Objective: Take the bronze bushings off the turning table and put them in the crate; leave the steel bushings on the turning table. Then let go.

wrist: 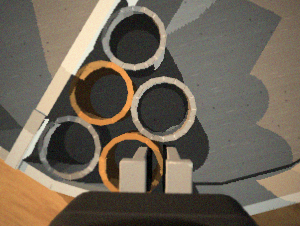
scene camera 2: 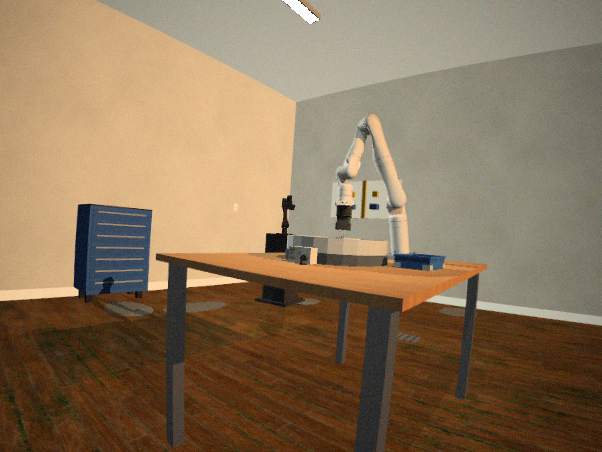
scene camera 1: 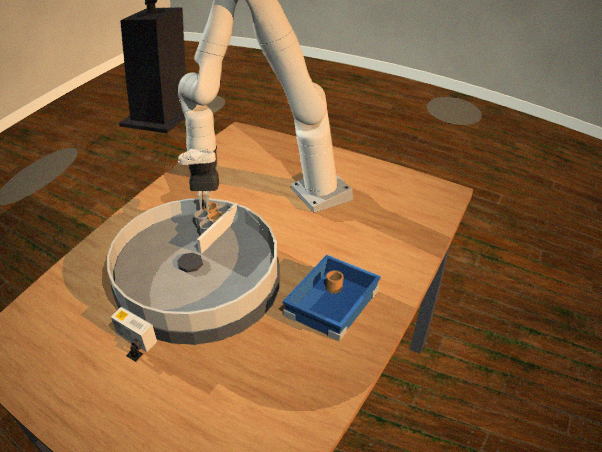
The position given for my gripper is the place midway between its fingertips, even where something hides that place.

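Scene camera 1 gives me a sight of my gripper [scene camera 1: 205, 212], and the wrist view has my gripper [wrist: 157, 160] in it as well. I can also see a bronze bushing [wrist: 82, 83]. Another bronze bushing [wrist: 109, 172] is there too.
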